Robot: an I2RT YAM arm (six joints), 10 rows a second.
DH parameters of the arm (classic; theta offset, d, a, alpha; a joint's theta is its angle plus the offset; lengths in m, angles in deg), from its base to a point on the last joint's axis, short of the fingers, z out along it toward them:
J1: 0 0.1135 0.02 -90
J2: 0 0 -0.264 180
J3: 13.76 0 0.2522 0
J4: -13.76 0 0.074 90
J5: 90 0 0 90
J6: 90 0.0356 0 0
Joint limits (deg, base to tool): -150..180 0..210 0..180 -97..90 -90..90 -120..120
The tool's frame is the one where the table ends.
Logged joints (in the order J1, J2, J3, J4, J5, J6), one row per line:
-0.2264, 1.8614, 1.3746, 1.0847, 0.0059, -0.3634
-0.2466, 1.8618, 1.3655, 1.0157, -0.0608, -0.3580
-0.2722, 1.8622, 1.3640, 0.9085, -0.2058, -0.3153
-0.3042, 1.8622, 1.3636, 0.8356, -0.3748, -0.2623
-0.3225, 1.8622, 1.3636, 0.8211, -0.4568, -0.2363
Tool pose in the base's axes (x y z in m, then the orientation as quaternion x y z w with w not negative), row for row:
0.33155, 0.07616, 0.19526, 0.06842, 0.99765, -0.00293, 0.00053
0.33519, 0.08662, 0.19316, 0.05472, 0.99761, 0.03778, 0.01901
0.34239, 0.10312, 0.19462, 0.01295, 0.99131, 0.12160, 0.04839
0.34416, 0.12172, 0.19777, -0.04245, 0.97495, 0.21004, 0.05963
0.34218, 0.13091, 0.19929, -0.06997, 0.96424, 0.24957, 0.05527
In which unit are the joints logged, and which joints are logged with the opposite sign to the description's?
The joints are logged in radians. Opposite sign: J1, J4, J6.
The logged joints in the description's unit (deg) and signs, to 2 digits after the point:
12.97, 106.65, 78.76, -62.15, 0.34, 20.82
14.13, 106.67, 78.24, -58.20, -3.48, 20.51
15.60, 106.70, 78.15, -52.05, -11.79, 18.07
17.43, 106.70, 78.13, -47.88, -21.47, 15.03
18.48, 106.70, 78.13, -47.05, -26.17, 13.54

